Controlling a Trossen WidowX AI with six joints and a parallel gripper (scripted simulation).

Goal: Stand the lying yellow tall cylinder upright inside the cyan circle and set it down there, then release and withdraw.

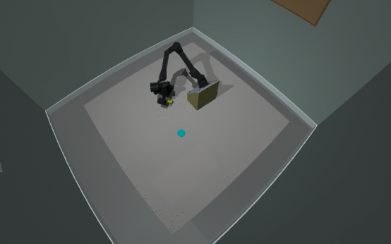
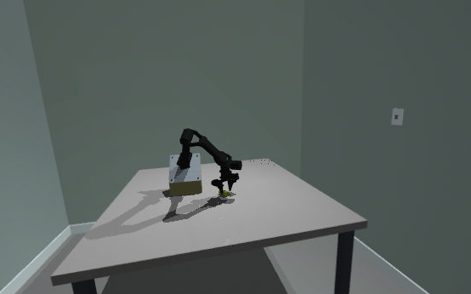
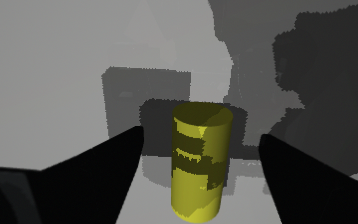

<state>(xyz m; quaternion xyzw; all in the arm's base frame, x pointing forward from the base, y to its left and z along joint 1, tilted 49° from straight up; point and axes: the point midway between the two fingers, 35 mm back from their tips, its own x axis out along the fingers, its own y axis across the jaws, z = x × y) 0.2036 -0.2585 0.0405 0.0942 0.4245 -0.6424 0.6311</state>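
My gripper tip is now 12 cm short of the cyan circle, 29 cm to the right of it and 2 cm above it. The rest, counted from my gripper tip: yellow tall cylinder (1 cm behind, 2 cm to the left, 1 cm below).
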